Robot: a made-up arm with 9 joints. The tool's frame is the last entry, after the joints. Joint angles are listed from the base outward. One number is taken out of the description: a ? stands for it. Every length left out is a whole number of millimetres.
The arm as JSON. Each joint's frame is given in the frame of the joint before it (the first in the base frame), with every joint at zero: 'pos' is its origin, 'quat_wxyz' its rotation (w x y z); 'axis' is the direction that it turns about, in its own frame. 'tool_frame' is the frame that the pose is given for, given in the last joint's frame.
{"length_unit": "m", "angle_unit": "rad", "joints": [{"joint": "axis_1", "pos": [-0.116, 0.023, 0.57], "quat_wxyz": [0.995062, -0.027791, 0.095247, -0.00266], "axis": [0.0, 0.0, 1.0]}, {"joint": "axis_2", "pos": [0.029, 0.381, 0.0], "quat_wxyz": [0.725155, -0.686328, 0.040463, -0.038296], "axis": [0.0, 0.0, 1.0]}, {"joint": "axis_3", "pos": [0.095, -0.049, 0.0], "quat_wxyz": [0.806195, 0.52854, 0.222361, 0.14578], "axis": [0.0, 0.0, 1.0]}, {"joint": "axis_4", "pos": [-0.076, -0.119, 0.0], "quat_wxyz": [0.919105, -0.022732, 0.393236, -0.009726], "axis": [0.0, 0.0, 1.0]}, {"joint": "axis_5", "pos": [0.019, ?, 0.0], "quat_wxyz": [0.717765, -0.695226, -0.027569, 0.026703], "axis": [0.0, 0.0, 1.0]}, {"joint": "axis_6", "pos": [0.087, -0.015, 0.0], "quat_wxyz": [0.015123, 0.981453, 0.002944, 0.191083], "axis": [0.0, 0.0, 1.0]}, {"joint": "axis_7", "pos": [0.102, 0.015, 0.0], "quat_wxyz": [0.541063, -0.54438, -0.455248, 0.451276], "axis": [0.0, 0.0, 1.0]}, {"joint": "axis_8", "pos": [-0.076, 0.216, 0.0], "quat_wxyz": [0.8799, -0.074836, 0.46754, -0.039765], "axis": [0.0, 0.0, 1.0]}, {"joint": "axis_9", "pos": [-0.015, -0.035, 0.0], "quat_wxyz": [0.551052, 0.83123, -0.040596, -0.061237], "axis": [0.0, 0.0, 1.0]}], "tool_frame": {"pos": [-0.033, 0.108, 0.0], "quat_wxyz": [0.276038, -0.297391, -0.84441, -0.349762]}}
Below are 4 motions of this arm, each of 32 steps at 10 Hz.
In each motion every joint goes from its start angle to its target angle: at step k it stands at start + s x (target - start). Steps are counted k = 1, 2, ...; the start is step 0. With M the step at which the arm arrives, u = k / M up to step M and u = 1 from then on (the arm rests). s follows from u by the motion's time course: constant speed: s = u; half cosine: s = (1 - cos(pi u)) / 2; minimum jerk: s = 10 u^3 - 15 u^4 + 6 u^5.
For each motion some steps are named. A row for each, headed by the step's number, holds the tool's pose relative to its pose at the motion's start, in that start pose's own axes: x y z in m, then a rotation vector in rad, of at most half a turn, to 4 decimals.
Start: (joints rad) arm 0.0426 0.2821 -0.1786 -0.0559 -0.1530 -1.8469 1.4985 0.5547 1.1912
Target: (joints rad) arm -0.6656 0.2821 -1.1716 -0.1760 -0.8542 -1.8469 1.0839 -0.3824 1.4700
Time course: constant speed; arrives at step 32
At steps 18, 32:
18: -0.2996 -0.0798 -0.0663 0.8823 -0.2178 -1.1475
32: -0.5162 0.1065 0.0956 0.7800 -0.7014 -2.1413

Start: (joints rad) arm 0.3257 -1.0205 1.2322 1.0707 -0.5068 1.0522 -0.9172 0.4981 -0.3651
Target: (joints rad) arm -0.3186 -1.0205 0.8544 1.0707 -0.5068 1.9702 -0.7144 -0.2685 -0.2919
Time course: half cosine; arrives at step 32
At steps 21, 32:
21: 0.0656 -0.2213 0.0750 0.9947 0.3231 0.0078
32: 0.1003 -0.2561 0.0452 1.2705 0.4902 0.1261

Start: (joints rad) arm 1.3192 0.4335 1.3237 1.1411 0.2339 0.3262 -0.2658 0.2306 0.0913
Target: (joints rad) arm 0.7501 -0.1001 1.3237 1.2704 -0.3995 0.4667 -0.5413 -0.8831 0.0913
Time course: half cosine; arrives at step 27
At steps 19, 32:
19: -0.0328 -0.2933 0.0820 0.5748 0.4174 -0.7863
32: -0.0367 -0.3697 0.0674 0.6084 0.6063 -0.9276

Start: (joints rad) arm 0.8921 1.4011 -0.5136 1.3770 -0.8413 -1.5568 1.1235 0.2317 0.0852
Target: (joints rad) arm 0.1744 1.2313 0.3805 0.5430 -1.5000 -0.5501 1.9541 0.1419 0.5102
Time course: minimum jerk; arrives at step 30
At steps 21, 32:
21: 0.2317 -0.0717 -0.0699 1.5576 -0.8044 -0.3598
32: 0.3083 -0.0687 -0.0684 1.8253 -1.0773 -0.3935

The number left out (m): -0.167
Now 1 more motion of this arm.
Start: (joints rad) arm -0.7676 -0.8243 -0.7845 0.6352 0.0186 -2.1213 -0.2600 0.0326 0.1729
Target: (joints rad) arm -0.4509 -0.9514 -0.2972 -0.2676 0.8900 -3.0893 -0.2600 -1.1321 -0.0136
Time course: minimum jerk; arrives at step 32
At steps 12, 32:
12: -0.0160 0.0020 -0.0421 -0.2118 -0.6502 -0.0594
32: -0.0217 -0.0152 -0.1619 -0.0430 -2.1399 0.1571

